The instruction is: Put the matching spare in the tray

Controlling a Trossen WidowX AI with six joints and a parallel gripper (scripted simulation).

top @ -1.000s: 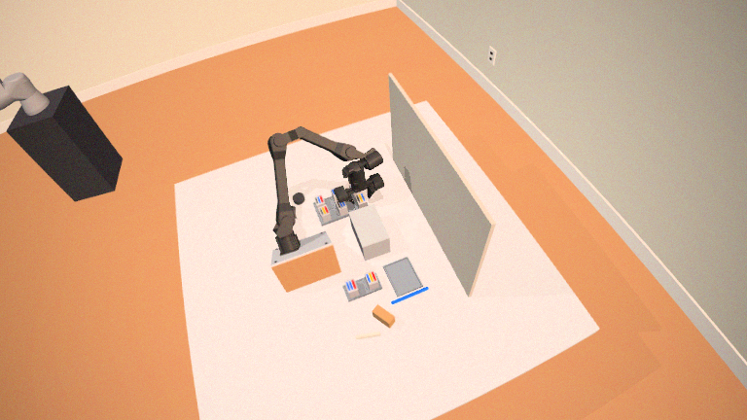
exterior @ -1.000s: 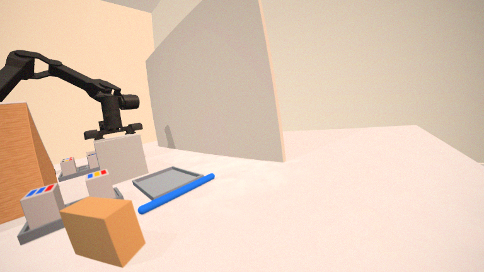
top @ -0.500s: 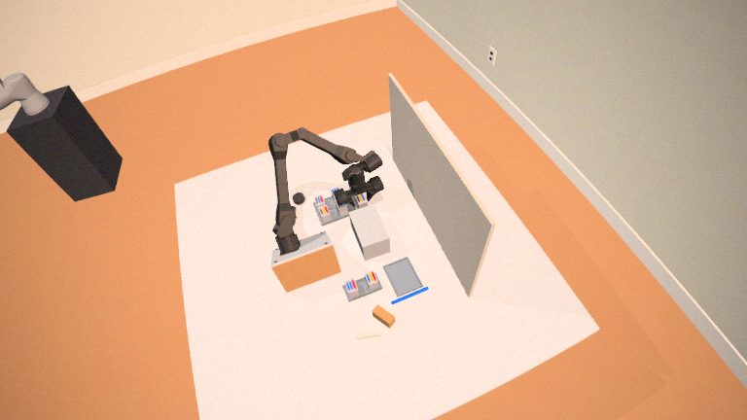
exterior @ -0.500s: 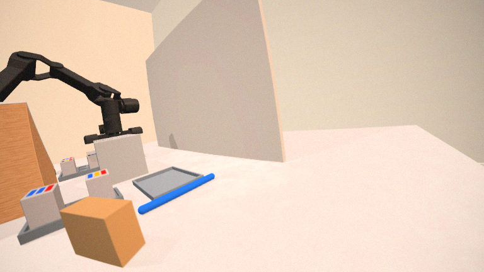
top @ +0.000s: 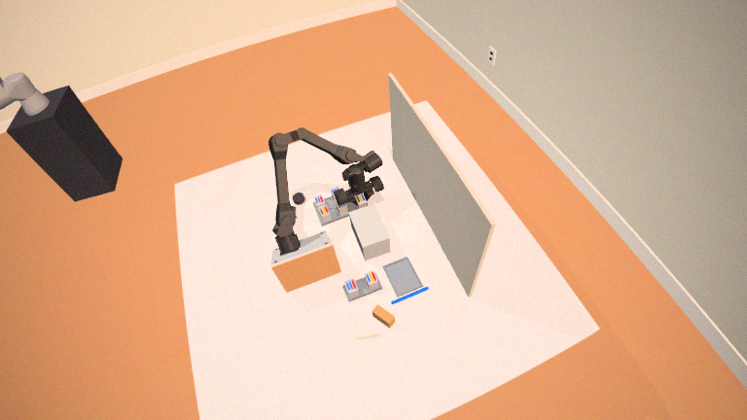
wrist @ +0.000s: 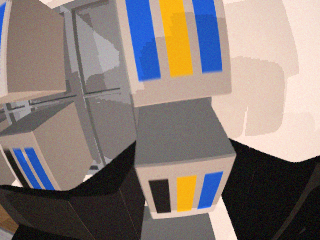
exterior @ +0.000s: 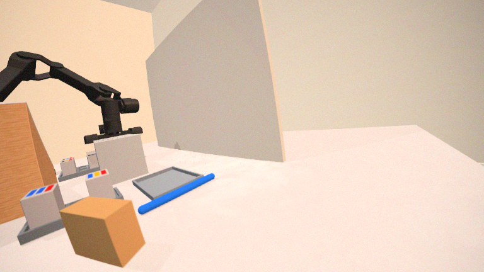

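The grey tray is 70 mm ahead of my gripper tip, 350 mm to the right of it and 10 mm below it. The rest, counted from my gripper tip: grey spare block 30 mm above; then tall grey panel 230 mm ahead, 140 mm to the right, 210 mm above; then mounted unit 150 mm to the right, 30 mm above.
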